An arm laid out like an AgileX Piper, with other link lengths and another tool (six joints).
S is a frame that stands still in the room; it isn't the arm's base.
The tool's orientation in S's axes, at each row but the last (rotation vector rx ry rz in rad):
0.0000 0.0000 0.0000
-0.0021 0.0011 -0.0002
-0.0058 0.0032 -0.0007
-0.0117 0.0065 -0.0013
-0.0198 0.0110 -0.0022
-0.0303 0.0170 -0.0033
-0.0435 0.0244 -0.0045
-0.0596 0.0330 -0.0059
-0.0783 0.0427 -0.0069
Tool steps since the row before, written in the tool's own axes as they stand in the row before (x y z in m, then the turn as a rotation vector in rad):
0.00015 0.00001 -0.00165 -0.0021 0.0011 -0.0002
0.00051 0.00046 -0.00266 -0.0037 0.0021 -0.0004
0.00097 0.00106 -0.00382 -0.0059 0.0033 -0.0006
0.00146 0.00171 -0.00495 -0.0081 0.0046 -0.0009
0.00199 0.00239 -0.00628 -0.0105 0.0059 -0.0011
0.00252 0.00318 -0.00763 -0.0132 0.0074 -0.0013
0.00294 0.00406 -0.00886 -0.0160 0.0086 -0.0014
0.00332 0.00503 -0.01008 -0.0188 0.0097 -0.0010
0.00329 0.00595 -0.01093 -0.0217 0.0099 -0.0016
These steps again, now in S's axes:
0.00015 0.00001 -0.00165 -0.0021 0.0011 -0.0002
0.00051 0.00045 -0.00266 -0.0037 0.0021 -0.0004
0.00096 0.00104 -0.00383 -0.0059 0.0033 -0.0006
0.00143 0.00165 -0.00498 -0.0081 0.0046 -0.0009
0.00193 0.00226 -0.00635 -0.0105 0.0059 -0.0011
0.00240 0.00294 -0.00776 -0.0132 0.0074 -0.0013
0.00274 0.00366 -0.00910 -0.0160 0.0086 -0.0014
0.00301 0.00440 -0.01047 -0.0188 0.0098 -0.0010
0.00285 0.00505 -0.01149 -0.0217 0.0099 -0.0014

